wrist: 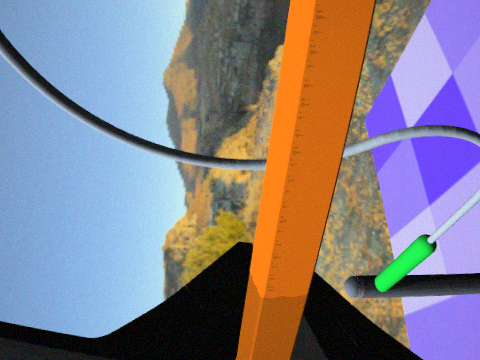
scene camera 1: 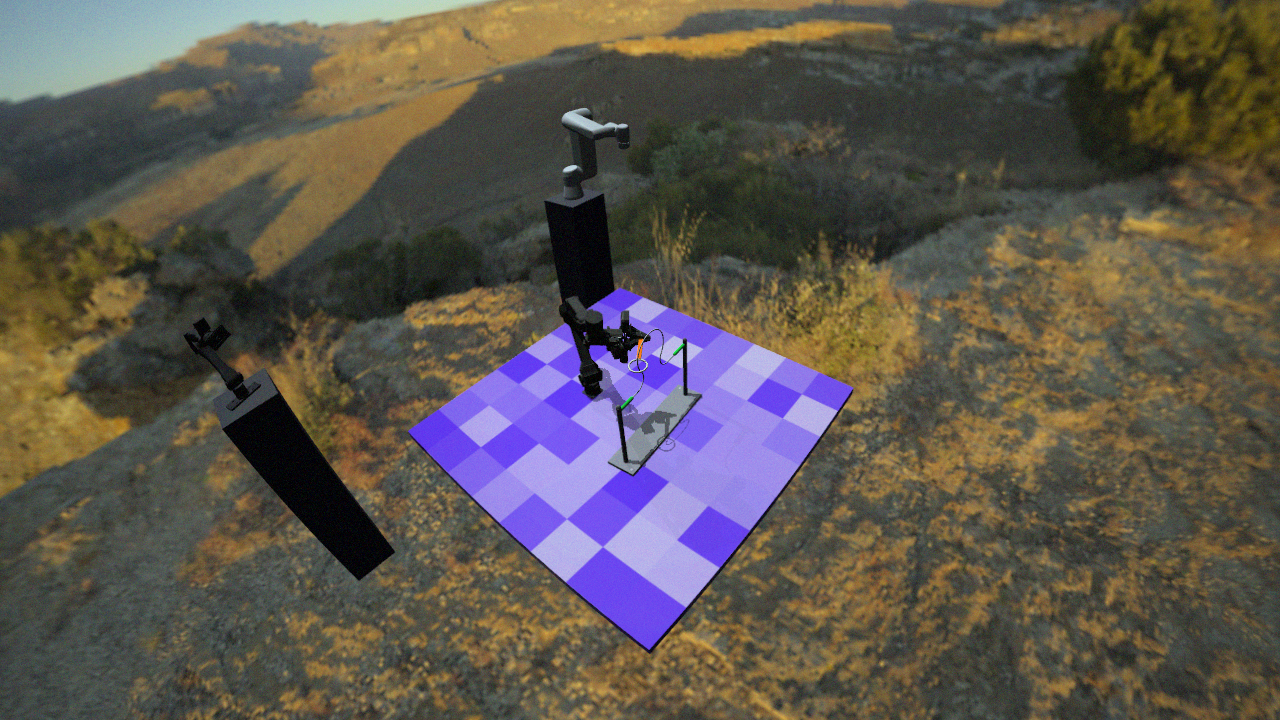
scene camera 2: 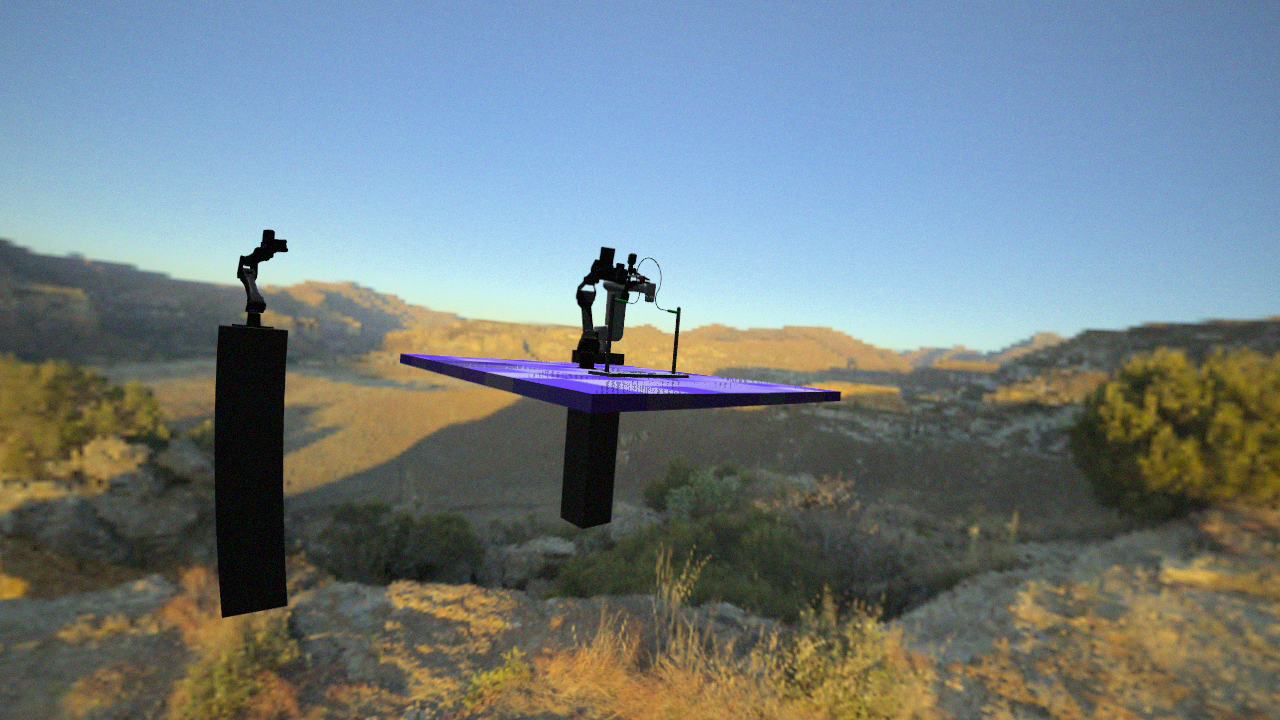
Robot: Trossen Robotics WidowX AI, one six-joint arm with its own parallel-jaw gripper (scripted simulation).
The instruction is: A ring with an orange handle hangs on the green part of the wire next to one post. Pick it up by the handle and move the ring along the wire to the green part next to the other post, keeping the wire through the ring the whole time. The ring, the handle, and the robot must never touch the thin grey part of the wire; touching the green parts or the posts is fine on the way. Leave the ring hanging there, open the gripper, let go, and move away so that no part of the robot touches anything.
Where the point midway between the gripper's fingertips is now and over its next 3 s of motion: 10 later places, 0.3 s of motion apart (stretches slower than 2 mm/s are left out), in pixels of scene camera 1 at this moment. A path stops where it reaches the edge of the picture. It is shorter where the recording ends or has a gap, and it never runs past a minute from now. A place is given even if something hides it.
My gripper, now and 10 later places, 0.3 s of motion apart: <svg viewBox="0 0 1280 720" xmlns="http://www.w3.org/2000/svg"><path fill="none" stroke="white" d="M650 338L650 339L650 340L650 341L650 342L650 343L650 344L649 346L649 347L648 349L648 350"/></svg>
